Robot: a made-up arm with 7 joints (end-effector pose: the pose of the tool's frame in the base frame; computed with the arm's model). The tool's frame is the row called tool.
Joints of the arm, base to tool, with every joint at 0 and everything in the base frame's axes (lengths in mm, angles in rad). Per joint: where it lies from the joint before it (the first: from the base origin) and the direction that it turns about. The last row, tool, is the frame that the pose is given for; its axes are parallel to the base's.
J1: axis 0 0.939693 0.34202 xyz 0.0 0.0 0.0
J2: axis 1 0 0 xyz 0.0 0.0 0.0
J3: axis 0 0 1 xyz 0.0 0.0 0.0
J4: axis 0 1 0 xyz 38.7 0.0 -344.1
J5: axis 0 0 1 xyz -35.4 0.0 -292.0
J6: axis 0 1 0 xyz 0.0 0.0 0.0
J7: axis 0 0 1 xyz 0.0 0.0 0.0
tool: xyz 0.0 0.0 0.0
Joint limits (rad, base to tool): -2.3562..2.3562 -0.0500..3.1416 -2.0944..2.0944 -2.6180..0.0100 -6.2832..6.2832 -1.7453..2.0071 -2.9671..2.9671
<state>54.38 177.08 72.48 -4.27 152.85 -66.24 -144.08</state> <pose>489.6 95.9 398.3 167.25 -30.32 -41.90</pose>
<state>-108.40 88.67 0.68 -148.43 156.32 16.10 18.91</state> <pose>-33.0 24.4 245.9 61.55 -73.83 -171.58</pose>
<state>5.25 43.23 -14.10 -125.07 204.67 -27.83 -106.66</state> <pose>268.0 96.4 -223.3 -72.84 -32.02 56.83</pose>
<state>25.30 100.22 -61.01 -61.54 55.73 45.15 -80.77</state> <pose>-17.9 558.4 -173.2 -62.54 43.18 -120.63</pose>
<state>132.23 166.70 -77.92 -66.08 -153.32 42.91 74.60</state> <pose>149.5 553.6 -30.5 156.45 -72.67 -6.03</pose>
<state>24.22 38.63 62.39 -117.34 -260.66 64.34 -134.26</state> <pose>75.5 384.6 -59.3 77.85 9.32 -101.90</pose>
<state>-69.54 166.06 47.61 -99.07 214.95 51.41 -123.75</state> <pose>-309.0 -138.1 327.1 55.59 45.98 167.43</pose>
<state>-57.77 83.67 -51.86 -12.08 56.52 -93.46 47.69</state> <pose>299.4 563.4 54.9 150.28 -18.33 -166.58</pose>
